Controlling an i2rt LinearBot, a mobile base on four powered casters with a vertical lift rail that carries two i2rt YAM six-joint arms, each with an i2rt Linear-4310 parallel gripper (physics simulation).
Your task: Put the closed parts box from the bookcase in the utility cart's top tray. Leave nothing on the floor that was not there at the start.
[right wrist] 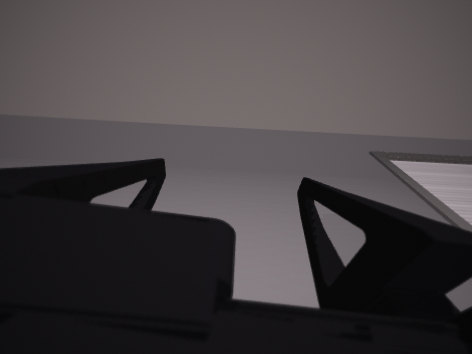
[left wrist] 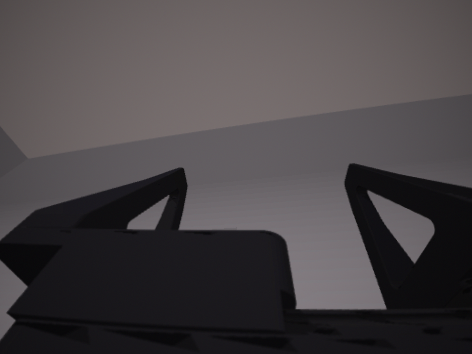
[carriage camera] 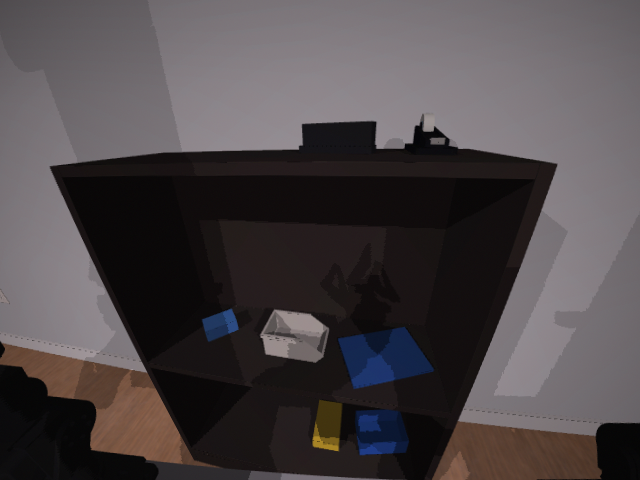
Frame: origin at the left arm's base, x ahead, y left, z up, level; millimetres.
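Seen in the pictures: left gripper, fingertip midpoint: [left wrist: 264, 175]; right gripper, fingertip midpoint: [right wrist: 233, 176].
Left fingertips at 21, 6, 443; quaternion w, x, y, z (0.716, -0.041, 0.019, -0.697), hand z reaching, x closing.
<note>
Pixels of each thing's top centre, then the offset from my left fingertips to it, as dx, dy, dz. "*": a spot on its surface instead.
- yellow box at its top centre: [carriage camera: 328, 420] +366, -330, -972
- small blue box at its top centre: [carriage camera: 219, 319] +398, +1, -529
- open white bin at a spot on its surface: [carriage camera: 294, 336] * +370, -234, -557
- flat blue piece at its top centre: [carriage camera: 382, 353] +325, -480, -561
- black box-like object at its top centre: [carriage camera: 336, 122] +369, -352, -3
- black tape dispenser at its top centre: [carriage camera: 432, 111] +366, -527, +13
The dark bookcase [carriage camera: 289, 169] stands against the wall in the carriage view. On its lower shelf lie a blue box [carriage camera: 381, 432] and, left of it, a yellow box [carriage camera: 327, 424]. The shelf above holds a small blue box [carriage camera: 220, 324], an open white bin [carriage camera: 294, 336] and a flat blue piece [carriage camera: 385, 357]. I cannot tell for sure which is the closed parts box. The utility cart is not recognisable in these views. My left gripper [left wrist: 264, 175] is open and empty, facing wall and ceiling. My right gripper [right wrist: 233, 176] is open and empty, also facing wall and ceiling.
A black box-like object [carriage camera: 338, 136] and a black tape dispenser [carriage camera: 431, 140] stand on the bookcase top. Dark robot parts [carriage camera: 46, 428] fill the carriage view's lower left corner; another [carriage camera: 620, 449] shows at the lower right. A pale framed panel [right wrist: 435, 200] is at the right wrist view's right edge.
</note>
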